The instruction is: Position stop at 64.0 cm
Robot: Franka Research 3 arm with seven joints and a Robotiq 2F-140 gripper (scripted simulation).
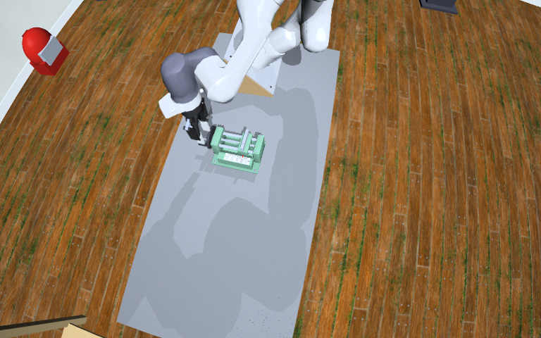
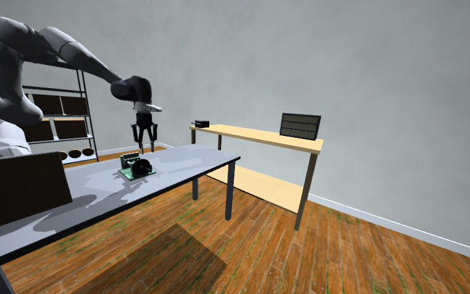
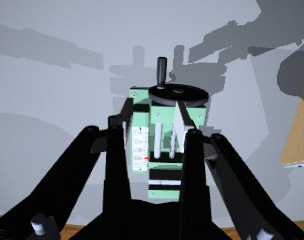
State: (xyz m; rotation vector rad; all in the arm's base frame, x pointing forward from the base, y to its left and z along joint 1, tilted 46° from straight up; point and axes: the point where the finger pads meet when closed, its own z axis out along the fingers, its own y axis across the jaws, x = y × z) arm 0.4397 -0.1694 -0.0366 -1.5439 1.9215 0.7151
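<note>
Right now my hand is 2 cm past the dark handwheel, 1 cm to the left of it and 13 cm above it. Also, from my hand: stop carriage 1 cm behind, 15 cm to the left, 9 cm below.
</note>
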